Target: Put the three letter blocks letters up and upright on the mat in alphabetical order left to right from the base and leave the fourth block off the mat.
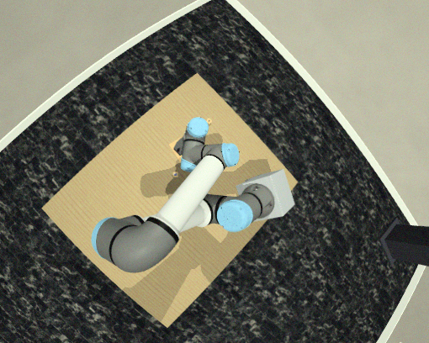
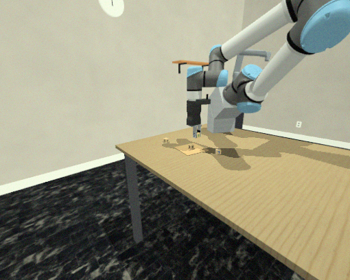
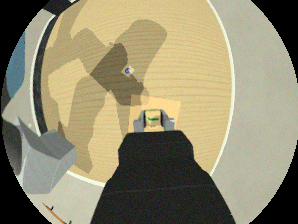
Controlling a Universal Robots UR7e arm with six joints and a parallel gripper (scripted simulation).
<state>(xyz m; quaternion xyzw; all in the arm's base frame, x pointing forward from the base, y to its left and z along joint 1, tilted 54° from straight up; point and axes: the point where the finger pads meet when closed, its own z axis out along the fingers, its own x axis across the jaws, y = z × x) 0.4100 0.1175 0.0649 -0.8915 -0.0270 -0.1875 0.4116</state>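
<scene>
The mat lies 10 cm below my hand, 4 cm to the right of it and 1 cm ahead of it.
</scene>
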